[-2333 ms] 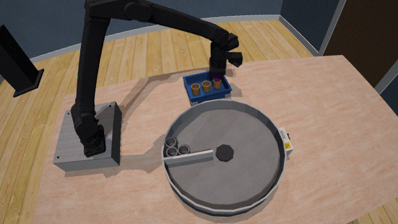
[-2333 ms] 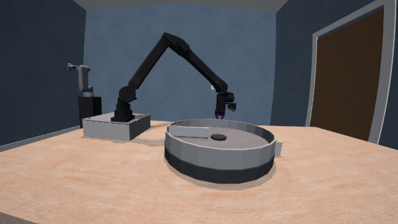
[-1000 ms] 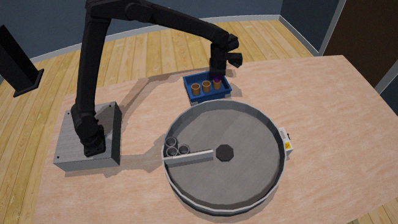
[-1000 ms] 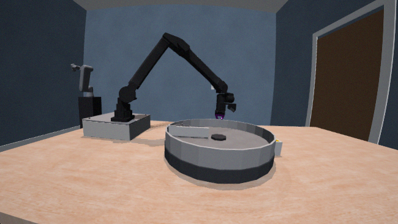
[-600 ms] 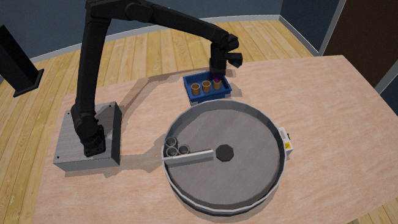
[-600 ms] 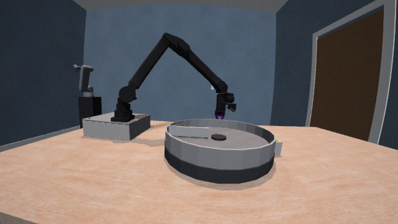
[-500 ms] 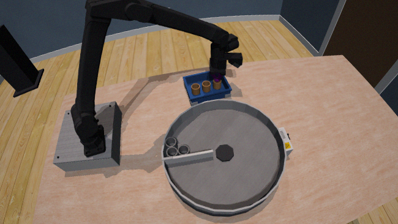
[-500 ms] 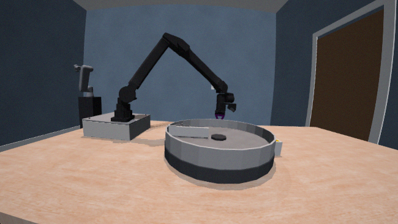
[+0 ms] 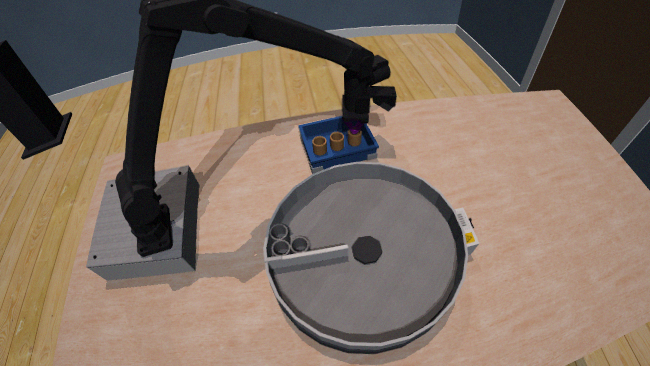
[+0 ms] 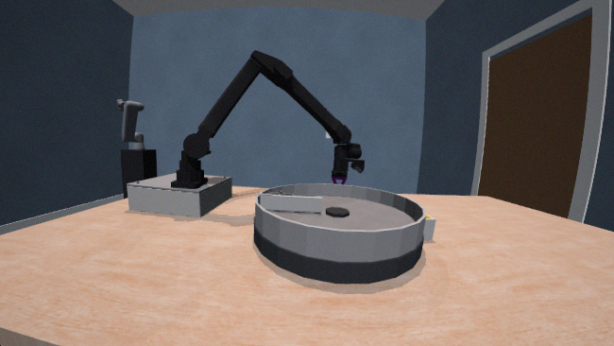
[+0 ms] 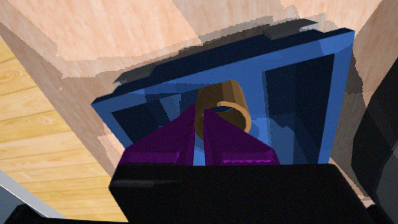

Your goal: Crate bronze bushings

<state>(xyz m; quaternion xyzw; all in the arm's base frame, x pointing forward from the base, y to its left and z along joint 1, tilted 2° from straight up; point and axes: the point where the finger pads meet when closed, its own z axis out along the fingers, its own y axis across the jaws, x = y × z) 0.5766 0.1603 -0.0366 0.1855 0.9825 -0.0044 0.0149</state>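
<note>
My gripper is now 60 mm past the blue crate, 10 mm to the left of it and 10 mm above it. The rest, counted from my hand: turning table (130 mm behind, 360 mm to the right, 10 mm above).
</note>
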